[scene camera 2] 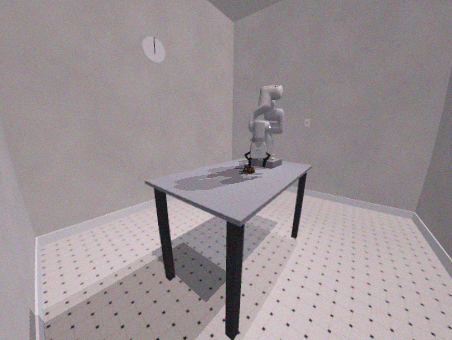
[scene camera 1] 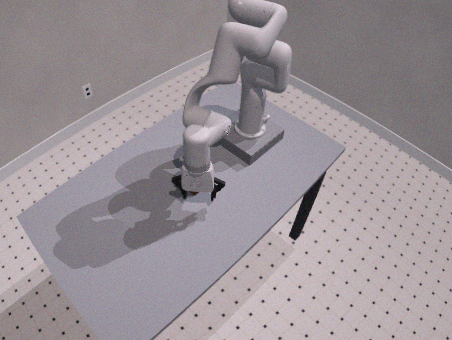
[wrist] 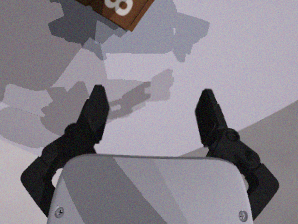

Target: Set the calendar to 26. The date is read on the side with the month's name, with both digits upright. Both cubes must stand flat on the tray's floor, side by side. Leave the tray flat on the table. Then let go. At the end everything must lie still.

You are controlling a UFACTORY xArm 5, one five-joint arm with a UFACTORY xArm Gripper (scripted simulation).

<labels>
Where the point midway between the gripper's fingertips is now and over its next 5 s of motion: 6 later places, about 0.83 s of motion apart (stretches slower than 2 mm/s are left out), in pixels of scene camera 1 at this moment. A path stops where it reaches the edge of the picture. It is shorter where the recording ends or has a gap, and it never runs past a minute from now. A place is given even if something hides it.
My gripper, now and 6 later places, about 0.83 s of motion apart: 198, 196; 199, 205; 200, 212; 200, 212; 192, 207; 179, 198; 165, 191
</labels>
